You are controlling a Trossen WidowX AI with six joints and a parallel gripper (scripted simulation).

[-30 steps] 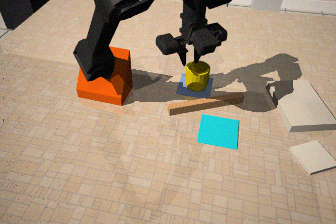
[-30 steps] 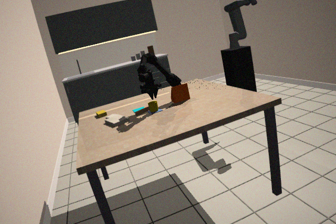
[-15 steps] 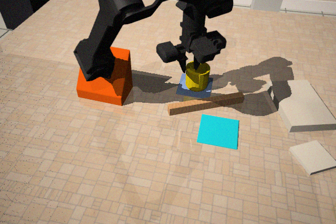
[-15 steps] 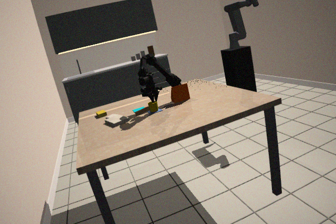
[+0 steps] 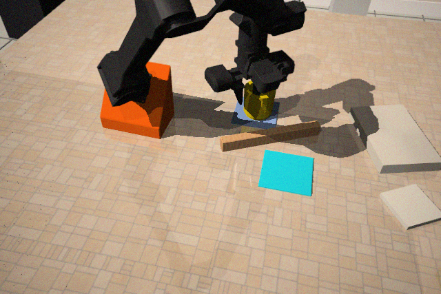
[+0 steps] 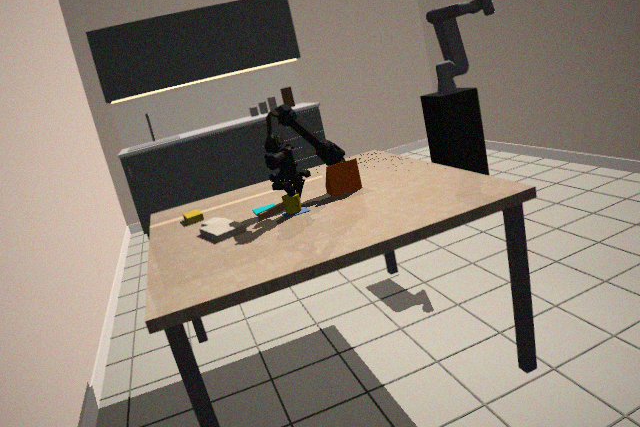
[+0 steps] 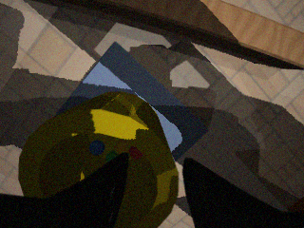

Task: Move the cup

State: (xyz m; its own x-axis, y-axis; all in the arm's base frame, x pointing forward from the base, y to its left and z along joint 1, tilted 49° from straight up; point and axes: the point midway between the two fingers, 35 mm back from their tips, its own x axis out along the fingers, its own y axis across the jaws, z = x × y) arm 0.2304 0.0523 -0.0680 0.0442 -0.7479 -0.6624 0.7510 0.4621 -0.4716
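The cup lies 20 mm ahead of my gripper tip, 20 mm to the left of it and 10 mm below it. The rest, counted from my gripper tip: light blue pad (20 mm ahead, 20 mm to the left, 50 mm below); wooden bar (70 mm ahead, 60 mm to the right, 40 mm below); cyan pad (120 mm ahead, 140 mm to the right, 50 mm below).
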